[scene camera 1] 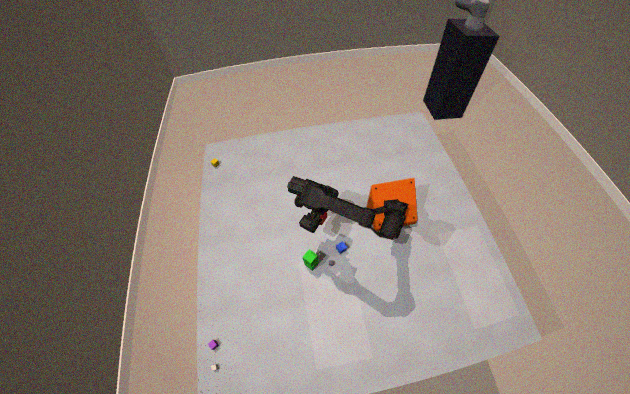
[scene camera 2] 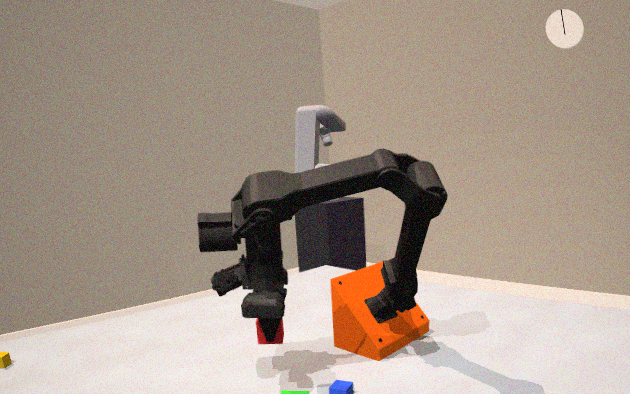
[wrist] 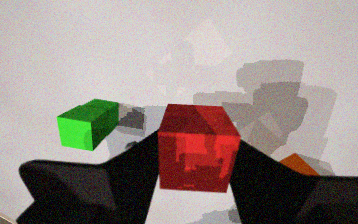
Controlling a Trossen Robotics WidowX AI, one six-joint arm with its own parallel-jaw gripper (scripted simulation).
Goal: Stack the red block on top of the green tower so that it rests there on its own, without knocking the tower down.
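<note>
My gripper (scene camera 2: 271, 335), which can also be seen in the wrist view (wrist: 193, 133), is there. My gripper holds a red block (wrist: 197, 145).
</note>
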